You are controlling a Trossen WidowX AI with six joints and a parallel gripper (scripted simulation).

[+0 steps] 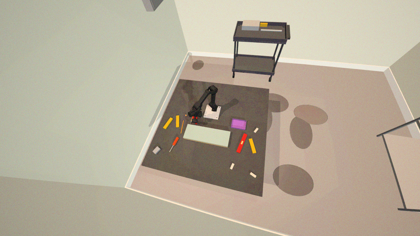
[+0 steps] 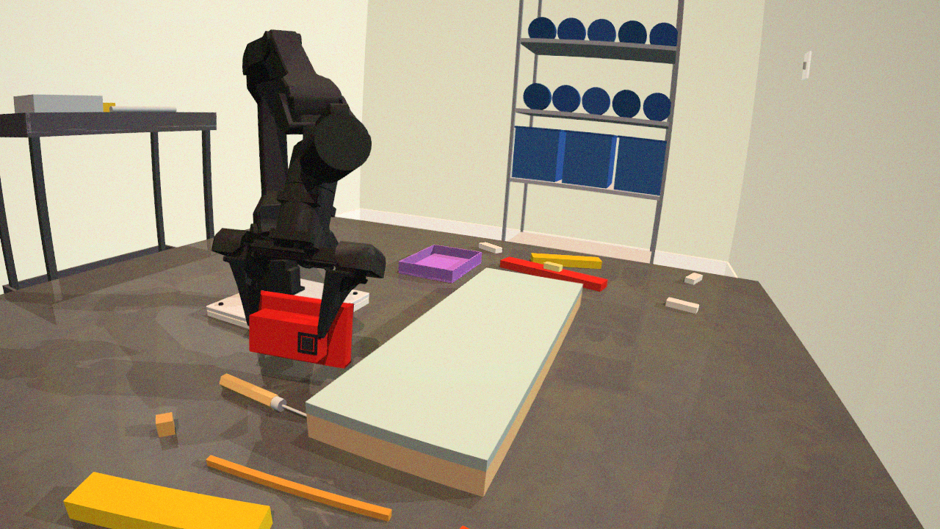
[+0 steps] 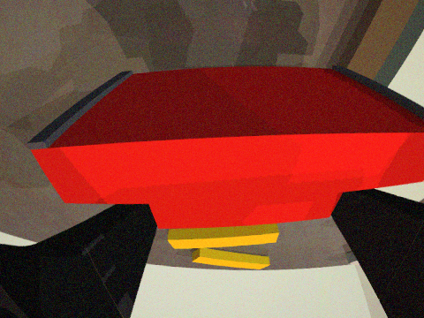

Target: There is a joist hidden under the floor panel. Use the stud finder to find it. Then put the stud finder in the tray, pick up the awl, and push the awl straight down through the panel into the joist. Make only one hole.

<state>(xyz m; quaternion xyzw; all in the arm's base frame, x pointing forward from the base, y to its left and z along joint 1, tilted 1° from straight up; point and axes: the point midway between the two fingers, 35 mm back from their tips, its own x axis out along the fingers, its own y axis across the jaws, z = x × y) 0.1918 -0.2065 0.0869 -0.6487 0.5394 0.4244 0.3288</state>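
Right now my gripper tip is 10 mm to the right of the red stud finder, 10 mm short of it and 10 mm above it. The rest, counted from my gripper tip: awl (70 mm below, 40 mm to the right); then small orange cube (130 mm to the right, 70 mm below, 60 mm behind); then square indicator light (30 mm ahead).
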